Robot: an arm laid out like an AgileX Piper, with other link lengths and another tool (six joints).
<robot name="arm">
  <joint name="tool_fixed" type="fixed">
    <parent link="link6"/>
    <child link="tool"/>
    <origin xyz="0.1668 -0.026 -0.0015" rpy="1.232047 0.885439 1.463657"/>
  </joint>
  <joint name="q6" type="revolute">
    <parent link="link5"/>
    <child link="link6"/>
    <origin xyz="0.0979 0 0.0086"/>
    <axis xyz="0.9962 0 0.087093"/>
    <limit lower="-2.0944" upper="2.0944"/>
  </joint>
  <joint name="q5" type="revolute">
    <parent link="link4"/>
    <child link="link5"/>
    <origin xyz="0 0 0"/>
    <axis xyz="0 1 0"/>
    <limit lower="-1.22" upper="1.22"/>
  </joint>
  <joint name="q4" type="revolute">
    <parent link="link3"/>
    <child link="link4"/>
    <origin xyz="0.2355 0 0.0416"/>
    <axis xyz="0.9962 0 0.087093"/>
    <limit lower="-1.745" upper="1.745"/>
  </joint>
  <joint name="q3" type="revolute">
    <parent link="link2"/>
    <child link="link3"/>
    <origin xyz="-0.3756 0 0.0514"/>
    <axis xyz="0 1 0"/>
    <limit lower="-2.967" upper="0"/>
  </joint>
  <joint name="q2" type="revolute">
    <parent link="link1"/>
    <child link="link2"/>
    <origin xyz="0 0 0"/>
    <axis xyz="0 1 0"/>
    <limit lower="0" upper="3.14"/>
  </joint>
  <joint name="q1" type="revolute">
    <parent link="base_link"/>
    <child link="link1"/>
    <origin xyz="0 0 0.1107"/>
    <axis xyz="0 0 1"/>
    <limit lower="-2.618" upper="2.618"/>
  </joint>
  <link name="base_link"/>
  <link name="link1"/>
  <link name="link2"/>
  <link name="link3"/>
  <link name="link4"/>
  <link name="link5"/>
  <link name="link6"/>
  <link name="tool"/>
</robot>
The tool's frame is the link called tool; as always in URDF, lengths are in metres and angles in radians.
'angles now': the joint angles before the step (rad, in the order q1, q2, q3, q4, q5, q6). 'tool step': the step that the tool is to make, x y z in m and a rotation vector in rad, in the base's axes. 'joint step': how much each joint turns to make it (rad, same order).
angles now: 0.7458, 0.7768, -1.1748, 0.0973, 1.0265, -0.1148
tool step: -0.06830, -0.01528, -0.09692, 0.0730, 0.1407, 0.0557
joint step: -0.0013, -0.2405, 0.3526, 0.1594, -0.0587, -0.0002
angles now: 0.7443, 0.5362, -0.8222, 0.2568, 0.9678, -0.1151
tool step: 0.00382, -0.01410, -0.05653, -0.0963, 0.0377, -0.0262
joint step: -0.0004, -0.0189, 0.1584, -0.0510, -0.0478, 0.0002
